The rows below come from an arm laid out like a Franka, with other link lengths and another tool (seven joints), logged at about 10 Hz.
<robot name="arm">
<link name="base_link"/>
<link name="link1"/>
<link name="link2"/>
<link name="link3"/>
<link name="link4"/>
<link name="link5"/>
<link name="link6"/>
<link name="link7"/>
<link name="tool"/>
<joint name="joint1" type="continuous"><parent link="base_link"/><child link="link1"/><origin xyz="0 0 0.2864"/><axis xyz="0 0 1"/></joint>
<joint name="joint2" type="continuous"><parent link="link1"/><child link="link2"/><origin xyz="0 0 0" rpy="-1.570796 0 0"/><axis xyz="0 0 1"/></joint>
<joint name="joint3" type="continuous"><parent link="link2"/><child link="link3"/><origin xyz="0 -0.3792 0" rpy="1.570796 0 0"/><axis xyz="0 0 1"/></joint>
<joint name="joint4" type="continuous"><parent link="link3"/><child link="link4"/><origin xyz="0.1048 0 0" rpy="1.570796 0 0"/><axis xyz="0 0 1"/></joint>
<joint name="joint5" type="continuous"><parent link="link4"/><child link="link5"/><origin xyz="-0.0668 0.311 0" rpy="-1.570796 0 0"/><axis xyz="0 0 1"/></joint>
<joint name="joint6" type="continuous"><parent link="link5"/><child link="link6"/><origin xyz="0 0 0" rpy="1.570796 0 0"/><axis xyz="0 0 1"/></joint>
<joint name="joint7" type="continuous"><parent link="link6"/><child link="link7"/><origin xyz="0.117 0 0" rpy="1.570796 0 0"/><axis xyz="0 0 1"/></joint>
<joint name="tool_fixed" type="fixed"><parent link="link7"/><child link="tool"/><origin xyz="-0.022 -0.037 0.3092" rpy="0 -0.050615 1.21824"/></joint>
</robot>
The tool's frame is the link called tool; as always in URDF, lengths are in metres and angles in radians. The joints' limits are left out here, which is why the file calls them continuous.
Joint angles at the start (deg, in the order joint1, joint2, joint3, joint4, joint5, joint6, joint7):
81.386 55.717 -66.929 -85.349 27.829 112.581 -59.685
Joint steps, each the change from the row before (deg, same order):
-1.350 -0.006 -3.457 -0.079 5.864 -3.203 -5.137
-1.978 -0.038 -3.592 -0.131 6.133 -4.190 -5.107
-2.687 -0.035 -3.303 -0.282 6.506 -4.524 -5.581
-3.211 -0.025 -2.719 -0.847 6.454 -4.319 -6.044
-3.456 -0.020 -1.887 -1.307 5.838 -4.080 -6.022
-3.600 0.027 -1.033 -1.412 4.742 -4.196 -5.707
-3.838 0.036 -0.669 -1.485 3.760 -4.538 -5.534
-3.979 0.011 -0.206 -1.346 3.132 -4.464 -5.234
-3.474 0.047 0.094 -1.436 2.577 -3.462 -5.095
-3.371 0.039 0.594 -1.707 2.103 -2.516 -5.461
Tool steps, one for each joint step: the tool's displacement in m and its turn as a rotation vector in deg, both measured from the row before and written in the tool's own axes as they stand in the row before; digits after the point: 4 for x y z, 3 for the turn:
0.0030 0.0230 -0.0030 3.775 -2.501 0.734
0.0011 0.0257 -0.0036 4.527 -2.882 1.121
0.0015 0.0250 -0.0035 5.575 -2.693 0.715
0.0018 0.0250 -0.0022 6.213 -2.156 0.157
0.0005 0.0237 -0.0007 6.307 -1.651 -0.311
-0.0029 0.0224 0.0007 5.943 -1.614 -0.682
-0.0064 0.0239 -0.0010 5.716 -1.513 -0.736
-0.0074 0.0219 -0.0028 5.638 -1.037 -0.926
-0.0061 0.0190 -0.0033 4.881 -0.126 -1.439
-0.0055 0.0205 -0.0025 4.315 0.568 -1.864

